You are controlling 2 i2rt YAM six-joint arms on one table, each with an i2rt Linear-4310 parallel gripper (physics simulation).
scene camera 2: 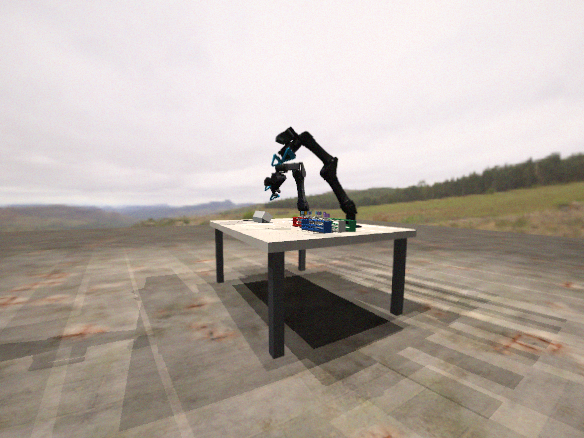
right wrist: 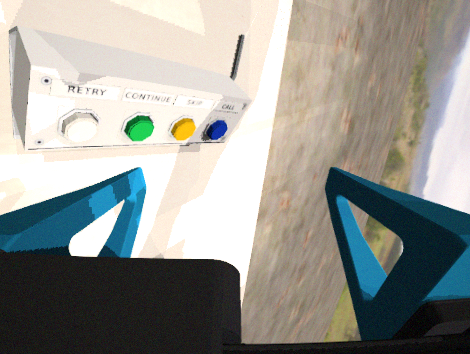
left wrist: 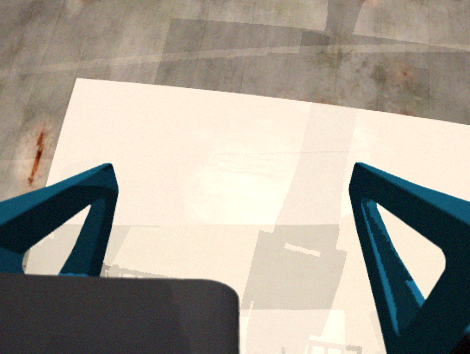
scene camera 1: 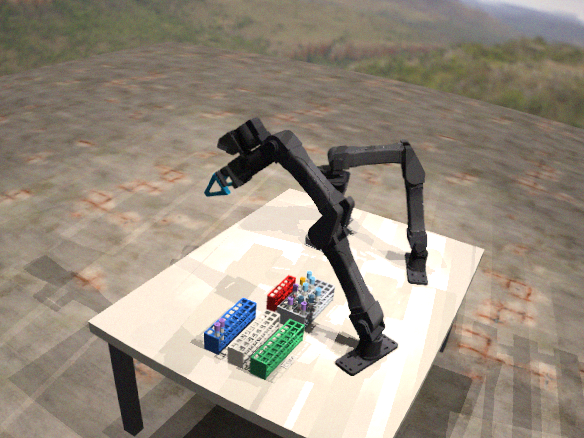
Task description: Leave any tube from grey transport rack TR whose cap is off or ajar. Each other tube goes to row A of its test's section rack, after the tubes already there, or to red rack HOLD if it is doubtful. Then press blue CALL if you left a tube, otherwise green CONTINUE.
My left gripper (scene camera 1: 213,190) is open and holds nothing. My right gripper (right wrist: 235,177) is open and holds nothing. I also see a button box (right wrist: 55,76).
My left gripper shows as well in the left wrist view (left wrist: 233,175).
